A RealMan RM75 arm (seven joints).
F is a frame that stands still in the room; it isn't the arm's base.
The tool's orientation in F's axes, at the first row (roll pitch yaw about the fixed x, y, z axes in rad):
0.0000 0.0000 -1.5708
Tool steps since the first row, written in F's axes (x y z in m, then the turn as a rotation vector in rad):
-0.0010 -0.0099 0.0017 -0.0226 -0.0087 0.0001
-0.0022 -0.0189 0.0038 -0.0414 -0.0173 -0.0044
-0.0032 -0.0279 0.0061 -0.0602 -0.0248 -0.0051
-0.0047 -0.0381 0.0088 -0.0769 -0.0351 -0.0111
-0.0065 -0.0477 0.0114 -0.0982 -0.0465 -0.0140
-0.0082 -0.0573 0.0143 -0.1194 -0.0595 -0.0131
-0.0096 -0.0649 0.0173 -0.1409 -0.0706 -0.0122
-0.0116 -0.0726 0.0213 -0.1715 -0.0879 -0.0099
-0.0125 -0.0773 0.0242 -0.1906 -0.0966 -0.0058
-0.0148 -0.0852 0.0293 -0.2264 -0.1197 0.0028
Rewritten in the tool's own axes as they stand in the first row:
0.0099 -0.0010 0.0017 0.0087 -0.0226 0.0001
0.0189 -0.0022 0.0038 0.0173 -0.0414 -0.0044
0.0279 -0.0032 0.0061 0.0248 -0.0602 -0.0051
0.0381 -0.0047 0.0088 0.0351 -0.0769 -0.0111
0.0477 -0.0065 0.0114 0.0465 -0.0982 -0.0140
0.0573 -0.0082 0.0143 0.0595 -0.1194 -0.0131
0.0649 -0.0096 0.0173 0.0706 -0.1409 -0.0122
0.0726 -0.0116 0.0213 0.0879 -0.1715 -0.0099
0.0773 -0.0125 0.0242 0.0966 -0.1906 -0.0058
0.0852 -0.0148 0.0293 0.1197 -0.2264 0.0028

